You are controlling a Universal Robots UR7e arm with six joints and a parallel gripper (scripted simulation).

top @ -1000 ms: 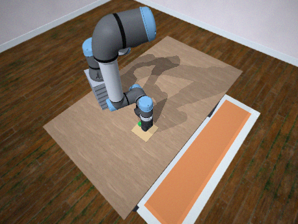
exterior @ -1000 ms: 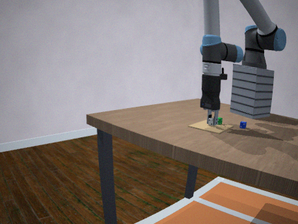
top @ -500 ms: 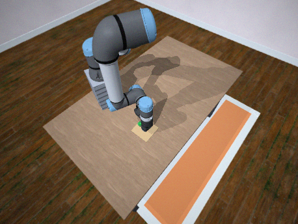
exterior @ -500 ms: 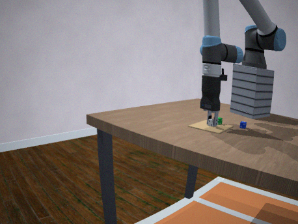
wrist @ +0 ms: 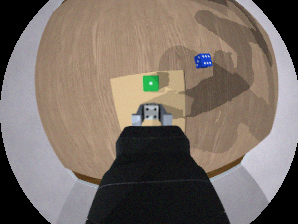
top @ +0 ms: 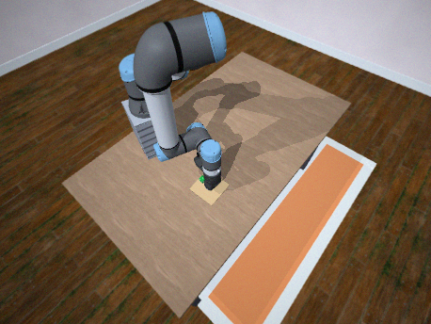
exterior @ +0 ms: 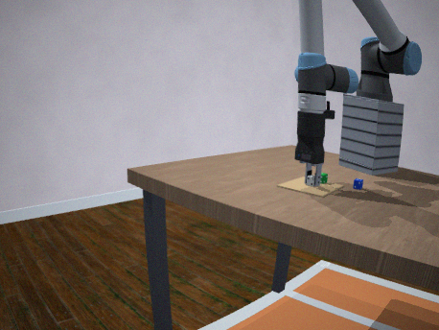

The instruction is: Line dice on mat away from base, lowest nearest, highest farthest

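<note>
Now: the white die 10 mm below my hand. Round my hand: tan mat: 20 mm below; green die: 50 mm behind, 10 mm to the left, 10 mm below; blue die: 110 mm to the left, 90 mm behind, 10 mm below.
</note>
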